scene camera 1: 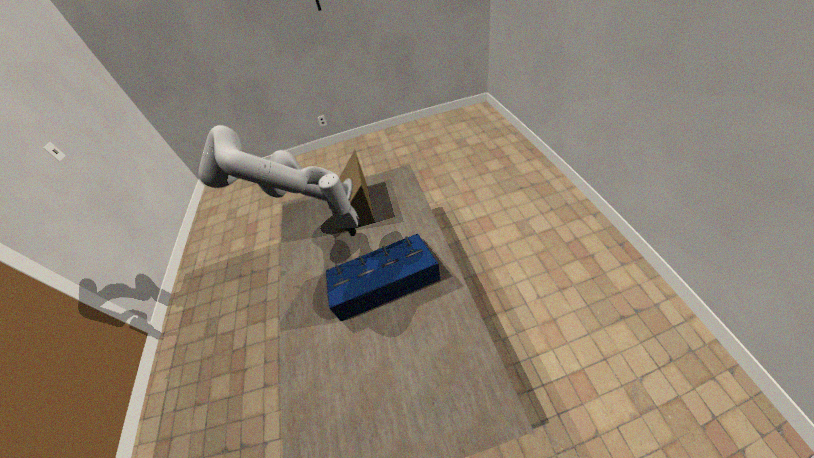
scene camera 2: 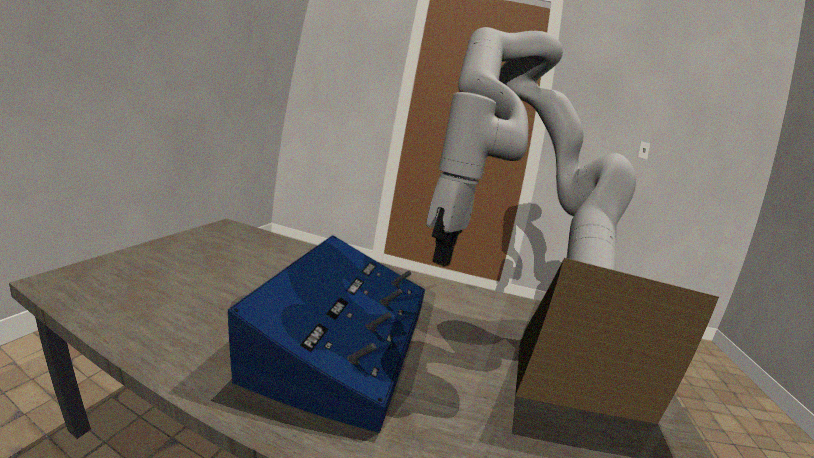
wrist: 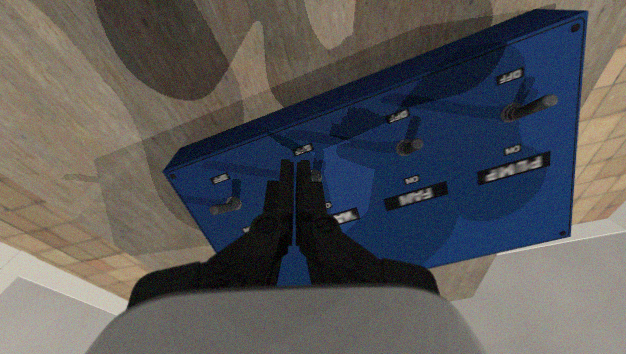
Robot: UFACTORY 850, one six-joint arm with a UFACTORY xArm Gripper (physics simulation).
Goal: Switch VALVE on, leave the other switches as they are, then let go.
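The blue switch panel (scene camera 1: 375, 284) (scene camera 2: 284, 341) (wrist: 475, 225) stands on the table. The VALVE lever (scene camera 2: 391, 297) (wrist: 316, 175) is between the FAN lever (scene camera 2: 378, 321) (wrist: 410, 146) and the end lever (scene camera 2: 401, 277) (wrist: 226, 205). In scene camera 2 it leans much like its neighbours; in the wrist view a finger partly covers it and the VALVE label (wrist: 346, 216), so its setting is hard to read. The PUMP lever (scene camera 2: 362, 354) (wrist: 529, 108) is at the other end. My gripper (scene camera 1: 352, 231) (scene camera 2: 442, 263) (wrist: 294, 178) is shut and empty, raised above the table on the panel's OFF side, apart from the levers.
A brown box-like block (scene camera 1: 357, 187) (scene camera 2: 614, 341) stands on the table (scene camera 1: 364, 398) (scene camera 2: 153, 284), on the arm's side of the panel and close to the arm. The panel's low edge, with the OFF labels, faces the arm.
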